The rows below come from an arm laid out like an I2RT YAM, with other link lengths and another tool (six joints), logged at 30 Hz.
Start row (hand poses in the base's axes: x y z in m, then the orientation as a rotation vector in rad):
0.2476 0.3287 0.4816 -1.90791 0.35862 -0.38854
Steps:
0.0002 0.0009 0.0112 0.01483 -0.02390 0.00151
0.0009 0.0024 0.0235 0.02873 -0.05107 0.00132
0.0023 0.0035 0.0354 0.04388 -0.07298 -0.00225
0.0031 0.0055 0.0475 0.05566 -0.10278 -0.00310
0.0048 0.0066 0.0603 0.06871 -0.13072 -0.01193
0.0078 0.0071 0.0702 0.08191 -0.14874 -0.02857
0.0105 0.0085 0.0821 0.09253 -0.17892 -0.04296
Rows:
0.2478 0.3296 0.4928 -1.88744 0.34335 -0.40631
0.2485 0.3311 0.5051 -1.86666 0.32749 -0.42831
0.2499 0.3322 0.5170 -1.84555 0.31853 -0.44713
0.2507 0.3342 0.5291 -1.82565 0.30133 -0.47213
0.2524 0.3353 0.5419 -1.80388 0.29314 -0.50010
0.2554 0.3358 0.5518 -1.78375 0.29885 -0.52389
0.2581 0.3372 0.5637 -1.76248 0.29402 -0.55775

